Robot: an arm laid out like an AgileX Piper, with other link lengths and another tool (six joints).
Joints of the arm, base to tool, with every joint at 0 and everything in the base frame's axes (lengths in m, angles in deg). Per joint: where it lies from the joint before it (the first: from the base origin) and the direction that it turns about. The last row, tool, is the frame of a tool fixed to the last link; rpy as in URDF.
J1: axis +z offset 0 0 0.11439
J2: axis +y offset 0 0 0
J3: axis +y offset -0.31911 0 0.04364
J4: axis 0.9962 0 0.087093 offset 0.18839 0 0.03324
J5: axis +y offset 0 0 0
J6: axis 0.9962 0 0.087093 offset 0.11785 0 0.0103
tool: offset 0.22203 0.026 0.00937 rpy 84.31 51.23 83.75
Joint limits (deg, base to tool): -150..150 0..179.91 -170..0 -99.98..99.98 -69.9..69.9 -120..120
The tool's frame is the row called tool.
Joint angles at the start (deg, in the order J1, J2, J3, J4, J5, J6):
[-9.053, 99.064, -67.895, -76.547, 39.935, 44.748]
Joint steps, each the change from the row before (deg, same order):
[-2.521, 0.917, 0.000, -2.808, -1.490, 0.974]
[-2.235, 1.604, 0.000, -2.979, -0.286, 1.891]
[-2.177, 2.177, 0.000, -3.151, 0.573, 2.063]
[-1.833, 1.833, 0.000, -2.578, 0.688, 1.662]
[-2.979, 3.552, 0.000, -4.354, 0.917, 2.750]
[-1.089, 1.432, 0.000, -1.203, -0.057, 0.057]
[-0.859, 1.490, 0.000, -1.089, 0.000, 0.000]
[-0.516, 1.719, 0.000, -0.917, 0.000, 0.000]
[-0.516, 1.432, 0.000, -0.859, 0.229, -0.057]
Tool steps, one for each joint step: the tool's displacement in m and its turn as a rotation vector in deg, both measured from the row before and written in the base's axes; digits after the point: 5 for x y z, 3 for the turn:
[-0.00081, -0.01765, -0.00015, -1.219, 0.226, -0.413]
[-0.00419, -0.01989, -0.00498, -1.157, 0.672, -1.451]
[-0.00757, -0.02249, -0.00869, -1.379, 1.363, -2.027]
[-0.00795, -0.01909, -0.00722, -1.183, 1.222, -1.789]
[-0.01243, -0.02943, -0.01682, -1.641, 2.466, -2.458]
[-0.00438, -0.00886, -0.00960, -0.321, 1.627, -0.345]
[-0.00360, -0.00716, -0.01046, -0.223, 1.702, -0.182]
[-0.00189, -0.00441, -0.01317, 0.025, 1.857, 0.074]
[-0.00316, -0.00500, -0.01015, -0.183, 1.655, -0.090]

